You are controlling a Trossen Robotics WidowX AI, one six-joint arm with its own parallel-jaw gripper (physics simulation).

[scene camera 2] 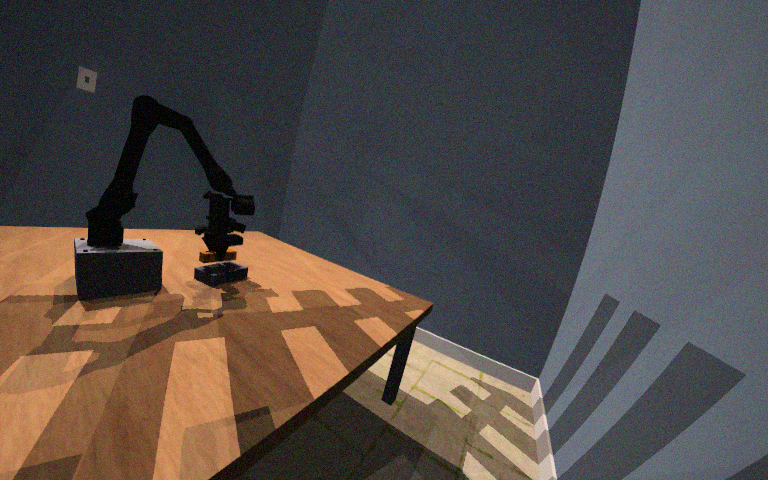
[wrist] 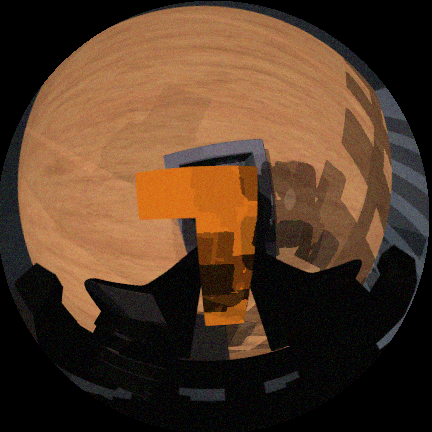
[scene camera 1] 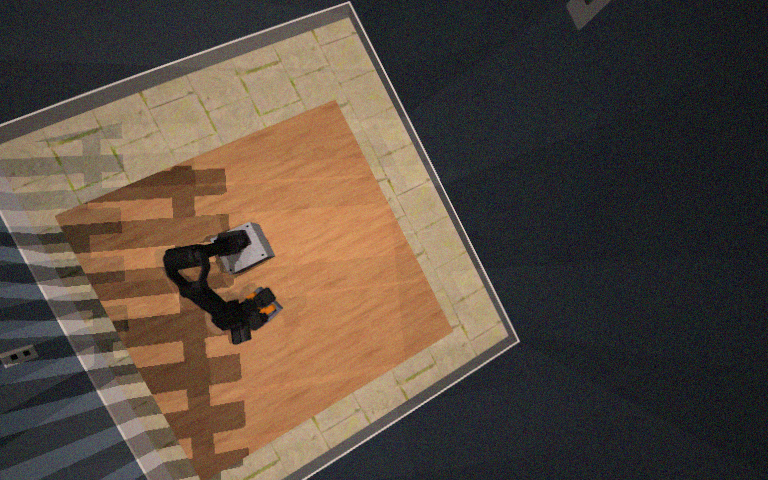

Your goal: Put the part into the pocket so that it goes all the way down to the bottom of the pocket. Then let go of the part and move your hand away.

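Places are measured from the arm's base along level axes (x ahead, y left, z up), in centimetres.
Where they show: gripper, fingertip midpoint: (scene camera 2: 217, 260) (wrist: 221, 249) (scene camera 1: 259, 303); arm's base, link origin: (scene camera 2: 104, 243) (scene camera 1: 240, 240).
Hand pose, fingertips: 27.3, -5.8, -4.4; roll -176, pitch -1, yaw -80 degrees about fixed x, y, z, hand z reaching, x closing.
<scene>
Things, the pixels of their top centre, and the offset from my fingertips, as dx, dy, dz. Level surfaces: height alone.
- orange L-shaped part, top centre: (wrist: 199, 273) (scene camera 2: 216, 250) (scene camera 1: 260, 303) -0.1, +1.5, +3.1
- grey-blue block with the pocket, top centre: (wrist: 228, 222) (scene camera 2: 222, 267) (scene camera 1: 261, 306) +1.6, -0.7, -2.4
- wooden table, surface height: dz -6.0
The orange L-shaped part (scene camera 1: 267, 310) (scene camera 2: 208, 256) (wrist: 165, 195) is held level in my gripper (scene camera 2: 221, 254) (wrist: 221, 249), which is shut on its long arm. The grey-blue block with the pocket (scene camera 1: 276, 308) (scene camera 2: 215, 277) (wrist: 215, 150) lies on the table under the part. In scene camera 2 a narrow gap shows between the part and the block's top. In the wrist view the part covers most of the block, and its short arm reaches out past the block's left side. A dark strip of the pocket shows beyond the part's far edge; the rest of the pocket is hidden.
The grey base box (scene camera 1: 260, 246) (scene camera 2: 118, 272) of the arm stands on the wooden table (scene camera 1: 339, 226) (scene camera 2: 198, 384), close beside the block. The table's corner lies to the right in scene camera 2. Striped shadows cross the table.
</scene>
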